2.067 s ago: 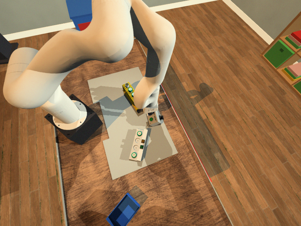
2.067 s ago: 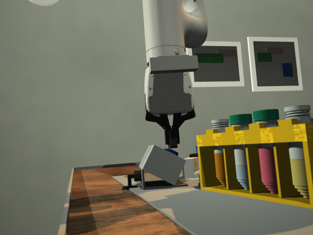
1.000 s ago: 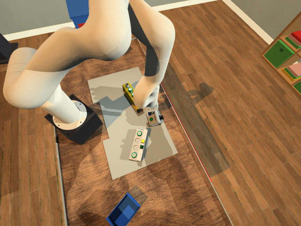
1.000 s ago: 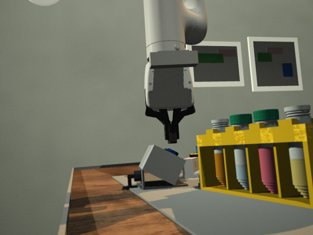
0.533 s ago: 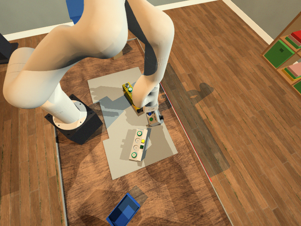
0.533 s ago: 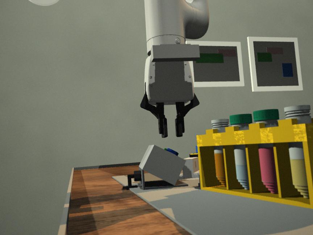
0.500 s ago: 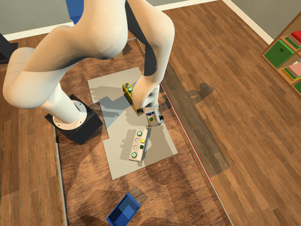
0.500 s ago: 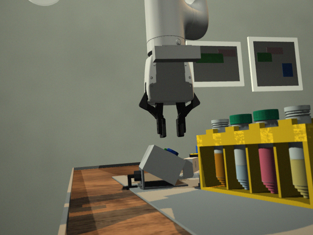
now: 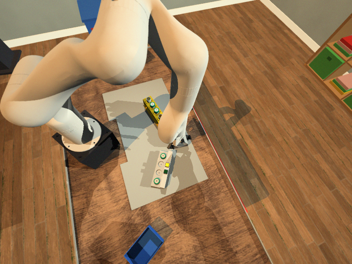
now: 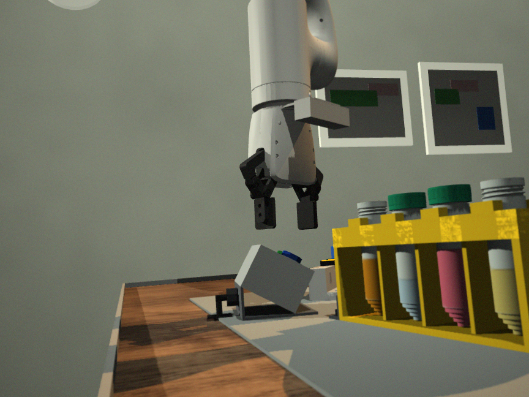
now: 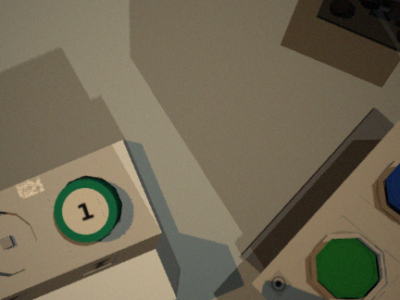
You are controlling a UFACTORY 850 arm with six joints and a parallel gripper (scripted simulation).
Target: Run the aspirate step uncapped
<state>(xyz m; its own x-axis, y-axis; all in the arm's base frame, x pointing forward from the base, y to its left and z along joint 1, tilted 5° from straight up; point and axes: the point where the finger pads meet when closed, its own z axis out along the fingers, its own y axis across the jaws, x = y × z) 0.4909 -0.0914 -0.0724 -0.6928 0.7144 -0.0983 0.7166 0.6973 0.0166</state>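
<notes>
Right now the green key is 50 mm below my hand, 30 mm to the left of it and 10 mm ahead of it. Also, from my hand: green cap (190 mm to the right, 150 mm behind, 100 mm below); then blue cycle key (70 mm to the left, 50 mm below, 10 mm ahead); then grey key housing (60 mm below, 50 mm to the left, 30 mm ahead).
</notes>
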